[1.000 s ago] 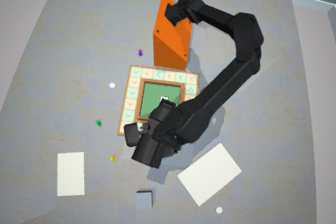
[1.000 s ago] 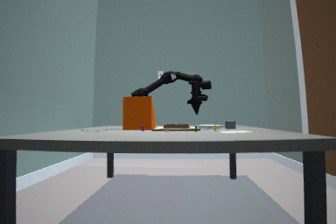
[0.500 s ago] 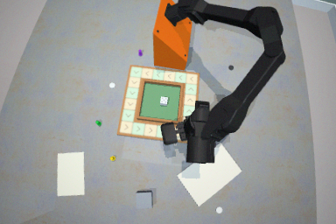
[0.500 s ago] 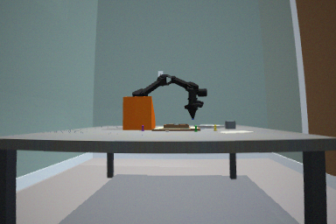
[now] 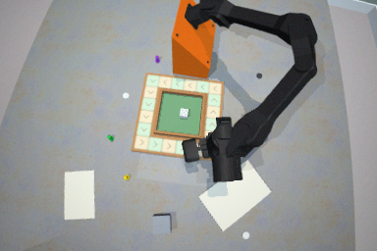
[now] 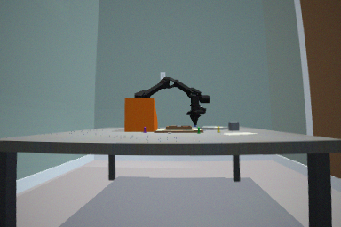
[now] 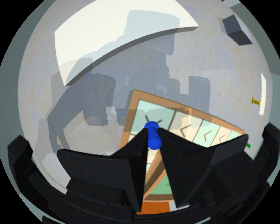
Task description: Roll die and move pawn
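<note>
Now: the blue pawn 1 cm above my gripper tip. From my gripper tip the other things lie so: grey cube 25 cm ahead, 10 cm to the right, 1 cm below; then white die 10 cm behind, 11 cm to the right, 1 cm below; then green dice tray 10 cm behind, 12 cm to the right, 3 cm below.
</note>
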